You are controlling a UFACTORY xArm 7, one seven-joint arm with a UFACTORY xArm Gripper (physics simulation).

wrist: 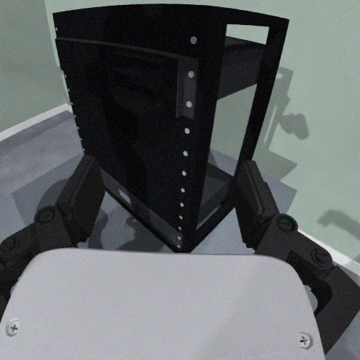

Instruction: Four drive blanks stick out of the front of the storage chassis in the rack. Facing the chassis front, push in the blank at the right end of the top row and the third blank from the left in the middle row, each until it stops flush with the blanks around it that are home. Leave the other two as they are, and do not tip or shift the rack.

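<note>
The black rack [201, 145] stands ahead, its front turned to the left and its open right side showing. The storage chassis [188, 90] sits in the upper part of the rack, with a lighter bracket and bright screws at its right end. Its front is very dark, and I cannot make out the single drive blanks or which of them stick out. My gripper [168, 175] is open, with nothing between the fingers. In the view, its left finger overlaps the lower left of the rack and its right finger the lower right side; no contact can be made out.
The rack's right side has an open frame with a rear post [253, 110]. A pale green wall [320, 125] stands behind and to the right, with shadows on it. A white skirting strip [37, 120] runs along the grey floor at the left. A small light label [123, 193] shows low on the rack.
</note>
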